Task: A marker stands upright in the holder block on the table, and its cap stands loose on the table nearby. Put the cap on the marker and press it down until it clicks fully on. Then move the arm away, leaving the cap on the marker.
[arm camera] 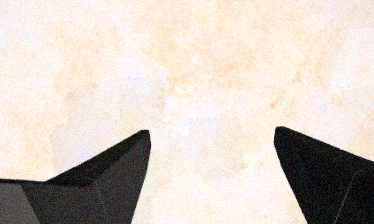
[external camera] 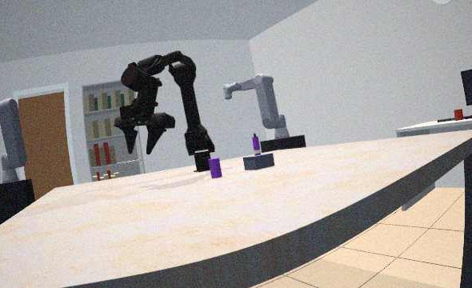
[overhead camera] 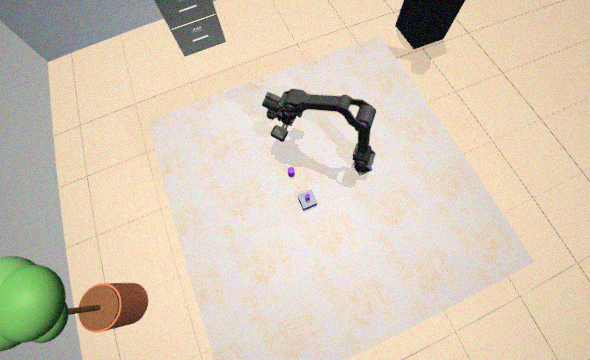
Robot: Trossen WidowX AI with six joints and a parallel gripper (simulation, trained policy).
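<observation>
My gripper tip is 60 mm short of the purple cap, 190 mm to the right of it and 70 mm above it. Also, from my gripper tip: grey holder block 40 mm ahead, 330 mm to the left, 70 mm below.
</observation>
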